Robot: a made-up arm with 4 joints. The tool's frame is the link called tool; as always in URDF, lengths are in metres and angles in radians. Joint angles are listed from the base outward. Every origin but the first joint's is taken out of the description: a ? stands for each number. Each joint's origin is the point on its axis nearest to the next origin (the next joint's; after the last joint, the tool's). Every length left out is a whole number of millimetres.
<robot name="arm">
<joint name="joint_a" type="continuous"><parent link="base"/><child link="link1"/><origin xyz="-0.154 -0.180 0.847" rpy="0.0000 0.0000 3.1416"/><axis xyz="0 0 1"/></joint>
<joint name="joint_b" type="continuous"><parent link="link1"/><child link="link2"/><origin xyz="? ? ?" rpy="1.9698 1.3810 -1.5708"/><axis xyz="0 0 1"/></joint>
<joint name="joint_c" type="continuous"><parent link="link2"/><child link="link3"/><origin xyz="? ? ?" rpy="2.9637 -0.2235 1.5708"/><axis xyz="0 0 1"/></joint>
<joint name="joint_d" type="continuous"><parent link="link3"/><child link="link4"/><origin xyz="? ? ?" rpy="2.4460 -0.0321 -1.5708"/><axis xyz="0 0 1"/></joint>
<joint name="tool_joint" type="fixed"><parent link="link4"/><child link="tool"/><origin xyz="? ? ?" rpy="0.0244 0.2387 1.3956"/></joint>
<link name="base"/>
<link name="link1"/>
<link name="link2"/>
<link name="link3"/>
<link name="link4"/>
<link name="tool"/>
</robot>
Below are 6 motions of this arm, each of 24 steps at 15 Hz.
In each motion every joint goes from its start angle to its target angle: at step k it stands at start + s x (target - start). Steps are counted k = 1, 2, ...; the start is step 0. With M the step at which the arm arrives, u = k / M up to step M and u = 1 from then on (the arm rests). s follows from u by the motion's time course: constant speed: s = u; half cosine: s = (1 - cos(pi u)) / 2; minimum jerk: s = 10 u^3 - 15 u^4 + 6 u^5.
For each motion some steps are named. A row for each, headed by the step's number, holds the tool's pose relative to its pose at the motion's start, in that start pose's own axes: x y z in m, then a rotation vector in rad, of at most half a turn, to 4 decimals.
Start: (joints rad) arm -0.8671 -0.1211 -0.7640 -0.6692
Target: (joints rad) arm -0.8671 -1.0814 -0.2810 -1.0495
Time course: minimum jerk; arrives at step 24
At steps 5, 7, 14, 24:
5: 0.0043 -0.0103 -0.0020 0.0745 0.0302 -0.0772
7: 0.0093 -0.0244 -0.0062 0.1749 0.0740 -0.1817
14: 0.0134 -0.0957 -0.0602 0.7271 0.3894 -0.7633
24: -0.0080 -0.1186 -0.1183 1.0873 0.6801 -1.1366

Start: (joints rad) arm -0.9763 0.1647 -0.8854 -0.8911
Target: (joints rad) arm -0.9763 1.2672 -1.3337 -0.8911
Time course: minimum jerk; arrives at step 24
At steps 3, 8, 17, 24:
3: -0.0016 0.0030 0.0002 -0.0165 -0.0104 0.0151
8: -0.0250 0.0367 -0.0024 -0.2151 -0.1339 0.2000
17: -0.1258 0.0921 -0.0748 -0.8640 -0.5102 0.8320
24: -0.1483 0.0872 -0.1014 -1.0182 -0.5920 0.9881

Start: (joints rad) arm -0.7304 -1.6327 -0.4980 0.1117
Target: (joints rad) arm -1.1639 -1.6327 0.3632 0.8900
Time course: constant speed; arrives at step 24
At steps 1, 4, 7, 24:
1: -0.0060 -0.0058 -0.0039 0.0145 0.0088 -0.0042
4: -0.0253 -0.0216 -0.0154 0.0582 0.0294 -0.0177
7: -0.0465 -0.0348 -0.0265 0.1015 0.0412 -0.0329
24: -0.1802 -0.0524 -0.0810 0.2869 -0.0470 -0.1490

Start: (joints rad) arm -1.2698 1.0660 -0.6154 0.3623
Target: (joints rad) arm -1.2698 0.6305 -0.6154 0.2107
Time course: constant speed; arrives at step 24
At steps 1, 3, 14, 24:
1: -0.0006 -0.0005 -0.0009 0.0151 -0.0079 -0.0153
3: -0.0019 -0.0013 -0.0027 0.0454 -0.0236 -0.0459
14: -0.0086 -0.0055 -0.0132 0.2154 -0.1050 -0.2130
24: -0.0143 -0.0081 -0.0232 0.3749 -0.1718 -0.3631

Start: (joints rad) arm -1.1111 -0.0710 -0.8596 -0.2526
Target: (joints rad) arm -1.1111 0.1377 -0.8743 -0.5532
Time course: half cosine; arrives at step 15
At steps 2, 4, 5, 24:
2: 0.0009 0.0013 0.0004 -0.0050 -0.0001 -0.0074
4: 0.0035 0.0049 0.0014 -0.0192 -0.0010 -0.0283
5: 0.0053 0.0074 0.0020 -0.0290 -0.0020 -0.0427
24: 0.0204 0.0299 0.0058 -0.1147 -0.0249 -0.1695

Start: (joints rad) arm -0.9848 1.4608 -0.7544 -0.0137
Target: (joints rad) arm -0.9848 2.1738 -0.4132 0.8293
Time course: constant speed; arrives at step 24
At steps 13, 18, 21, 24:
13: -0.0181 -0.0069 -0.0016 -0.2676 0.1304 0.5274
18: -0.0220 -0.0131 0.0016 -0.3611 0.1970 0.7274
21: -0.0233 -0.0173 0.0047 -0.4143 0.2414 0.8465
24: -0.0237 -0.0215 0.0085 -0.4651 0.2891 0.9648

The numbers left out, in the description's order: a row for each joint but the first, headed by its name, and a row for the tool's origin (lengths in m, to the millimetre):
joint_b: 0.155 -0.072 0.000
joint_c: 0.027 0.025 0.000
joint_d: -0.078 -0.162 0.000
tool: -0.065 -0.013 0.000

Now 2 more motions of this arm.
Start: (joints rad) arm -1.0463 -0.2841 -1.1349 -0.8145
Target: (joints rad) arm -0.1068 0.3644 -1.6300 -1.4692
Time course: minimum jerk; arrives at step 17
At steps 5, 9, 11, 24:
5: 0.0028 0.0129 0.0355 -0.0716 -0.2044 -0.0456
9: -0.0098 0.0446 0.1068 -0.2497 -0.7336 -0.1939
11: -0.0196 0.0590 0.1295 -0.3415 -1.0022 -0.2791
24: -0.0266 0.0719 0.1453 -0.4544 -1.3077 -0.3790

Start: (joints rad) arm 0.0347 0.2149 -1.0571 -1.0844
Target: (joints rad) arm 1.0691 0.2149 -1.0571 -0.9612
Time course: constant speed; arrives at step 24
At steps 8, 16, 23, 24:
8: 0.0296 -0.0477 0.0635 0.0051 -0.2715 -0.1708
16: 0.0310 -0.0996 0.1296 0.0002 -0.5405 -0.3458
23: 0.0093 -0.1438 0.1836 -0.0120 -0.7726 -0.5033
24: 0.0046 -0.1498 0.1907 -0.0143 -0.8054 -0.5262

